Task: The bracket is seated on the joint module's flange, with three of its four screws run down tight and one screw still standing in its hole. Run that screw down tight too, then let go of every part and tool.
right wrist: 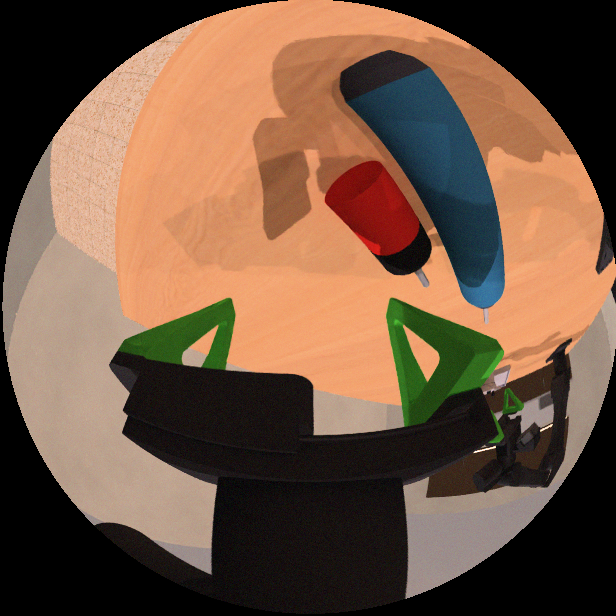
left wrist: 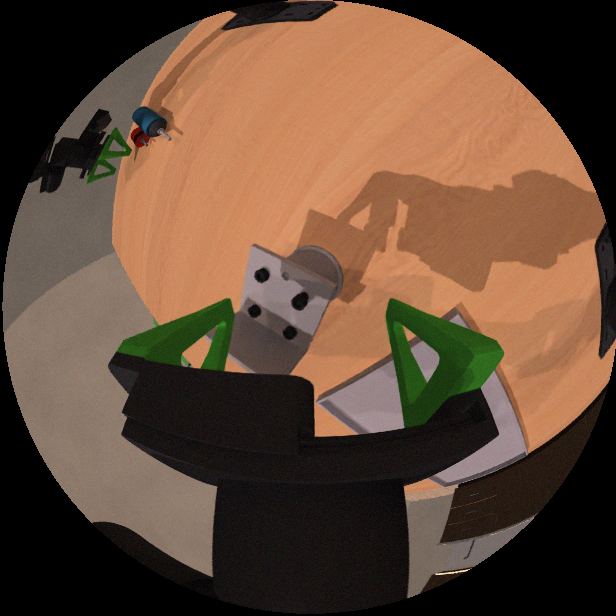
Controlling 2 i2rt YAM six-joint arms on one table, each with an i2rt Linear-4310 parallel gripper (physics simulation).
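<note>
In the left wrist view the grey bracket [left wrist: 277, 313] sits on the round joint module [left wrist: 318, 274]. It shows four dark screws; the one at the right [left wrist: 299, 299] stands a little higher than the others. My left gripper [left wrist: 310, 333] is open and empty, hanging above the bracket's near end. In the right wrist view a blue screwdriver [right wrist: 436, 172] and a shorter red one [right wrist: 379, 215] lie side by side on the table. My right gripper [right wrist: 310, 333] is open and empty, short of their tips. The right gripper also shows far off in the left wrist view [left wrist: 106, 155], beside both drivers [left wrist: 146, 126].
A flat grey plate [left wrist: 436, 402] lies on the table under my left gripper's right finger. Black fixtures sit at the table's far edge [left wrist: 275, 11] and right edge [left wrist: 606, 287]. The table edge runs close below both grippers.
</note>
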